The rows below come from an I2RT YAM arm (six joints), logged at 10 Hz.
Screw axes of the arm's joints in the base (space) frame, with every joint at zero. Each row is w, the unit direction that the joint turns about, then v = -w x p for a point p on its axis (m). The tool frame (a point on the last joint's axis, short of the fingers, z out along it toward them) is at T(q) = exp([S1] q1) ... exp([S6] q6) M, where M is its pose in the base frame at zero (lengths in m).
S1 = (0, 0, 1, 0, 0, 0)
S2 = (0, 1, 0, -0.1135, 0, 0.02)
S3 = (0, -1, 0, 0.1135, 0, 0.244)
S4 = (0, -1, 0, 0.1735, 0, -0.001)
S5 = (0, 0, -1, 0, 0.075, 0)
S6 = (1, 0, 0, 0, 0.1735, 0)
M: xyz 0.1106 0 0.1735 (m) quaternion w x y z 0.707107 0 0.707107 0
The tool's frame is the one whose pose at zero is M.
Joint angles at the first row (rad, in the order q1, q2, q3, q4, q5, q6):
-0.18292 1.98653 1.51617 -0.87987 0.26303 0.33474
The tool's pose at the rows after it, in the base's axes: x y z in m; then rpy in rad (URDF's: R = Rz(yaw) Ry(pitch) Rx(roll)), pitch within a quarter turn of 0, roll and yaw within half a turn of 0:
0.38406 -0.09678 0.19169 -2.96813 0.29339 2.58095
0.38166 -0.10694 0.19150 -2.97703 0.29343 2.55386
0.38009 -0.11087 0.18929 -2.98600 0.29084 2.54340
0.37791 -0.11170 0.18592 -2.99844 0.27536 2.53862
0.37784 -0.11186 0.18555 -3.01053 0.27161 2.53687
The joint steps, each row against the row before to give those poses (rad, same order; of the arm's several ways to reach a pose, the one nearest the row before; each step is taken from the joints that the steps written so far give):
-0.04083 -0.00001 -0.00002 0.00040 -0.00306 -0.00115
-0.02708 0.00002 -0.00075 0.00381 -0.00839 -0.00076
-0.01144 -0.00002 -0.00879 0.00953 -0.00953 -0.00152
-0.00494 0.00001 -0.01216 0.00150 -0.01678 0.00001
-0.00155 0.00000 -0.00117 0.00154 -0.01260 -0.00040

